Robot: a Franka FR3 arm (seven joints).
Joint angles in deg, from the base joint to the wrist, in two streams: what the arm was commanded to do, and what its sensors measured. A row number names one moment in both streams.
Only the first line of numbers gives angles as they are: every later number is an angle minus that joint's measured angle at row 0.
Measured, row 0:
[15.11, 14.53, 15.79, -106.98, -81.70, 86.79, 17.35]
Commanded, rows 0 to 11:
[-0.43, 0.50, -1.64, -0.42, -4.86, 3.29, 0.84]
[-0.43, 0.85, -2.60, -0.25, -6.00, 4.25, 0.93]
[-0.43, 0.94, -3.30, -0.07, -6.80, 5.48, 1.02]
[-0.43, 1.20, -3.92, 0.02, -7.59, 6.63, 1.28]
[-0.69, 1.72, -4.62, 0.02, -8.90, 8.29, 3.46]
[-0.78, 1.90, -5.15, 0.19, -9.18, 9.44, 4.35]
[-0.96, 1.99, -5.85, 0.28, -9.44, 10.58, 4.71]
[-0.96, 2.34, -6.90, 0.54, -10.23, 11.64, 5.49]
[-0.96, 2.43, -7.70, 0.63, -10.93, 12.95, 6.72]
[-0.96, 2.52, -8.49, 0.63, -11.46, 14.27, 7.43]
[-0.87, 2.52, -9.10, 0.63, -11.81, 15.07, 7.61]
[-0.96, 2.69, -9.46, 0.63, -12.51, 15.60, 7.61]
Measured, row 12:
[-0.40, 1.87, -8.37, 0.12, -9.51, 13.00, 5.78]
